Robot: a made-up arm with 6 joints. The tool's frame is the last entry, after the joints.
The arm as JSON. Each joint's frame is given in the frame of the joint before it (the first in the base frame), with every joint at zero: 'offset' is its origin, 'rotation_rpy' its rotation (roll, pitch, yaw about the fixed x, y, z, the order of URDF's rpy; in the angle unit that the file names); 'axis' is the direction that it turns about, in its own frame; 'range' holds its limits. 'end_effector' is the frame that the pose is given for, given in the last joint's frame.
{
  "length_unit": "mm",
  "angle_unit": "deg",
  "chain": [
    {
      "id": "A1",
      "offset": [
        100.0,
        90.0,
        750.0
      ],
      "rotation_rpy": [
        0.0,
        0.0,
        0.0
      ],
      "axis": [
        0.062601,
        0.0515,
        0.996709
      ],
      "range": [
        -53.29,
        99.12
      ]
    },
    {
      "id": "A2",
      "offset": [
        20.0,
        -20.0,
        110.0
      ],
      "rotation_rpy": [
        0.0,
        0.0,
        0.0
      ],
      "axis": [
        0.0,
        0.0,
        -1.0
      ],
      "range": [
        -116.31,
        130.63
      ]
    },
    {
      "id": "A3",
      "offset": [
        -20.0,
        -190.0,
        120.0
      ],
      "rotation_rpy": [
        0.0,
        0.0,
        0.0
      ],
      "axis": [
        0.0,
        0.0,
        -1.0
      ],
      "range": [
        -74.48,
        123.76
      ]
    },
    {
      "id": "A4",
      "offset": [
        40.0,
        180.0,
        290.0
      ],
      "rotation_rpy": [
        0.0,
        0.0,
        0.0
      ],
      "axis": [
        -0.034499,
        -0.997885,
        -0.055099
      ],
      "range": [
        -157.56,
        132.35
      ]
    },
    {
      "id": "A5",
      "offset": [
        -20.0,
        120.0,
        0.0
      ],
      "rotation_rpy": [
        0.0,
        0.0,
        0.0
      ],
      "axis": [
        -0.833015,
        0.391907,
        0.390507
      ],
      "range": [
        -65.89,
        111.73
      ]
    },
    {
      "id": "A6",
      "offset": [
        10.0,
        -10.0,
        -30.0
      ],
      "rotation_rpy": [
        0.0,
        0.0,
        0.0
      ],
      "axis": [
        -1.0,
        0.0,
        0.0
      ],
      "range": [
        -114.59,
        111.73
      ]
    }
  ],
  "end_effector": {
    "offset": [
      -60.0,
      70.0,
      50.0
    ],
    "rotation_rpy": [
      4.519,
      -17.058,
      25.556
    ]
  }
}
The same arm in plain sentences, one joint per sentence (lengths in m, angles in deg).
The arm has six revolute joints in a row. What follows holds with every joint at zero, and every direction is one of the base frame's. The first joint is mounted 0.1000 m along +x and 0.0900 m along +y and 0.7500 m along +z from the base frame's origin and turns about the direction (0.062601, 0.0515, 0.996709), from -53.29 to 99.12 deg. The second joint is mounted 0.0200 m along +x and 0.0200 m along -y and 0.1100 m along +z from the first joint and turns about -z, from -116.31 to 130.63 deg. The third joint is mounted 0.0200 m along -x and 0.1900 m along -y and 0.1200 m along +z from the second joint and turns about -z, from -74.48 to 123.76 deg. The fourth joint is mounted 0.0400 m along +x and 0.1800 m along +y and 0.2900 m along +z from the third joint and turns about the direction (-0.034499, -0.997885, -0.055099), from -157.56 to 132.35 deg. The fifth joint is mounted 0.0200 m along -x and 0.1200 m along +y from the fourth joint and turns about the direction (-0.833015, 0.391907, 0.390507), from -65.89 to 111.73 deg. The sixth joint is mounted 0.0100 m along +x and 0.0100 m along -y and 0.0300 m along -z from the fifth joint and turns about -x, from -114.59 to 111.73 deg. The tool frame, which is the frame that the pose is given for, is mounted 0.0600 m along -x and 0.0700 m along +y and 0.0500 m along +z from the sixth joint; its axes are the base frame's turned by roll 4.52, pitch -17.06 and yaw 25.56 deg (as in URDF: about the fixed x, then y, then z).
